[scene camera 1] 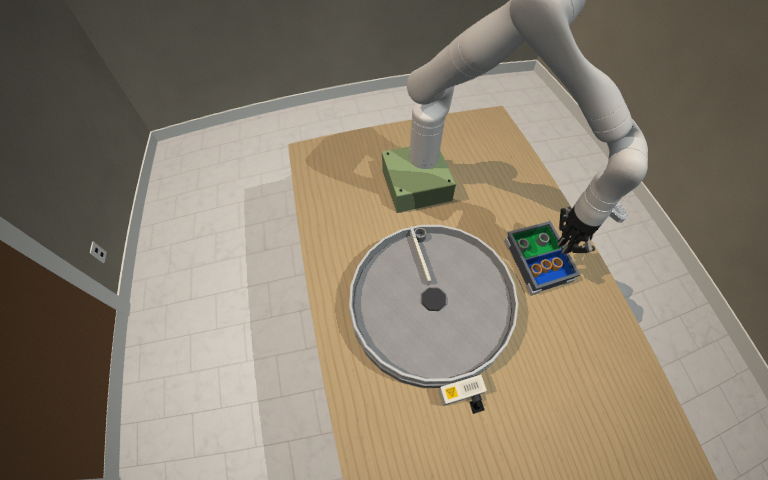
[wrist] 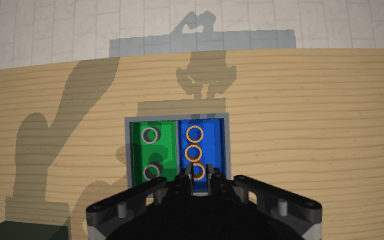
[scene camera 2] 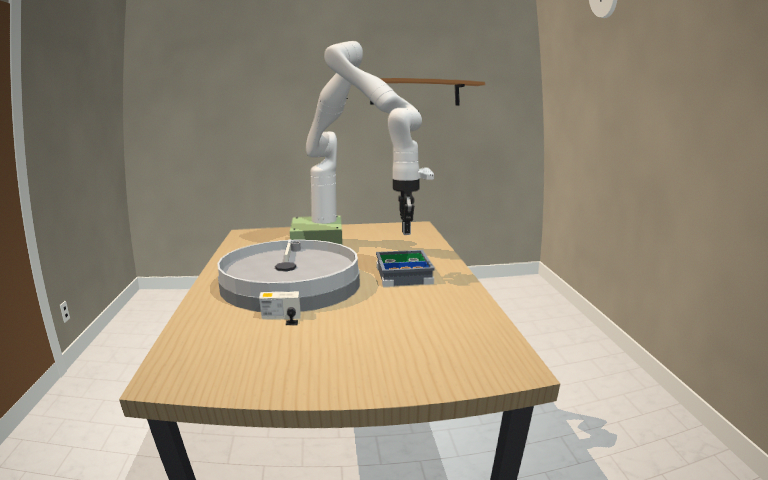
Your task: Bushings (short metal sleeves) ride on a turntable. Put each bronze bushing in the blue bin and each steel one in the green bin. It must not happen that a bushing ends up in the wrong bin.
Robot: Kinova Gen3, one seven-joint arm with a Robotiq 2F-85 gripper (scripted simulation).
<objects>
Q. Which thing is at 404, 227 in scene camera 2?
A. The gripper.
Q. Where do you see a turntable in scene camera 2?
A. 309, 264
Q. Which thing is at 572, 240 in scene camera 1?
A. The gripper.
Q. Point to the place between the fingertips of the gripper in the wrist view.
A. At 199, 172
</objects>
